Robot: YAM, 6 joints.
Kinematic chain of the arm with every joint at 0, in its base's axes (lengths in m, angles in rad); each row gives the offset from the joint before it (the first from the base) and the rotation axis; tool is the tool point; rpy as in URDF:
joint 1: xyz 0 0 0.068 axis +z
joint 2: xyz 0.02 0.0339 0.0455 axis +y
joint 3: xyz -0.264 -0.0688 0 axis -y
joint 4: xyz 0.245 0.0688 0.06 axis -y
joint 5: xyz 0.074 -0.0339 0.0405 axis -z
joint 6: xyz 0.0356 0 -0.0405 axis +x
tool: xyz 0 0 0 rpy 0 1.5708 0
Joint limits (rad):
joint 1: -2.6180..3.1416
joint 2: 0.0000..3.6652
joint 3: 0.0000..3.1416
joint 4: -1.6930..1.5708
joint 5: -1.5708..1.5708
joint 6: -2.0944..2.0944
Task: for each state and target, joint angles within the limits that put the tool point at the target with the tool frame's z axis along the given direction. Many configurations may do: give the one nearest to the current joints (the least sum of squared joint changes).
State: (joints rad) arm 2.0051 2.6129 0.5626 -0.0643 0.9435 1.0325
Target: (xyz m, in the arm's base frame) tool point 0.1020 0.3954 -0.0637 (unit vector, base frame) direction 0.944 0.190 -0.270
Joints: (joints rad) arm 1.3966 2.6825 1.1913 0.8351 1.1123 1.0325
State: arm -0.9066 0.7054 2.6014 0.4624 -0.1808 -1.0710
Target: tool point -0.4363 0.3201 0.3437 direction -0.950 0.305 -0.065
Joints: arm -0.6551 0.3600 2.6508 0.9199 0.3437 -1.0710
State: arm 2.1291 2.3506 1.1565 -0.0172 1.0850 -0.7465
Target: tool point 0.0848 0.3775 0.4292 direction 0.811 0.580 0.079
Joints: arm 1.4153 1.6422 1.5663 0.1885 0.7913 -0.7465
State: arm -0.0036 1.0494 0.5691 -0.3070 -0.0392 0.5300
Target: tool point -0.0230 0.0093 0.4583 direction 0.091 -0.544 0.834
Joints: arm -0.8296 0.2206 0.8494 0.4354 0.3049 0.5300
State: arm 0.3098 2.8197 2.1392 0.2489 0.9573 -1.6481
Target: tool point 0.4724 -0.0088 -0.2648 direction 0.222 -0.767 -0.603
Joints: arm 0.0398 3.5896 2.5993 -0.2733 0.8863 -1.6481
